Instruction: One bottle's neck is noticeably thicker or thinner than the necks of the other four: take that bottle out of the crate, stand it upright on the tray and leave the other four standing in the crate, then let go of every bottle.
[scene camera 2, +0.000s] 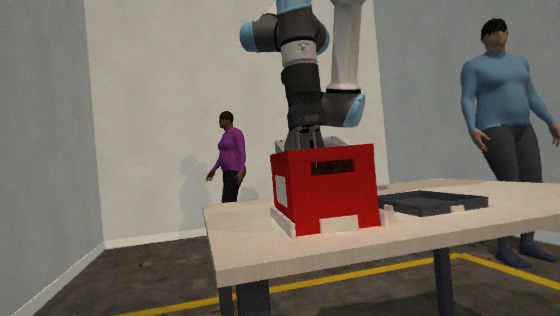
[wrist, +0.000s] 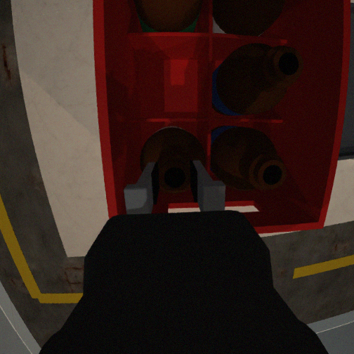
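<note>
The red crate (scene camera 2: 334, 200) (wrist: 102, 125) holds five brown bottles. My gripper (wrist: 174, 174) is shut on the neck of the near-left bottle (wrist: 172, 142), which stands in its compartment in the wrist view. Beside it is the near-right bottle (wrist: 240, 155); behind that is the middle-right bottle (wrist: 247, 80). The far-left bottle (wrist: 169, 11) and far-right bottle (wrist: 247, 12) are cut off by the view's top edge, and their necks are hidden. In the scene view the fingertips are hidden behind the crate wall. The dark tray (scene camera 2: 422, 207) (wrist: 347, 120) lies beside the crate.
The middle-left compartment (wrist: 180, 90) of the crate holds no bottle. Pale low blocks (scene camera 2: 282, 222) (scene camera 2: 387, 216) sit at the crate's foot on the table (scene camera 2: 250, 255). One person (scene camera 2: 232, 150) stands behind the table, another (scene camera 2: 502, 95) at the right.
</note>
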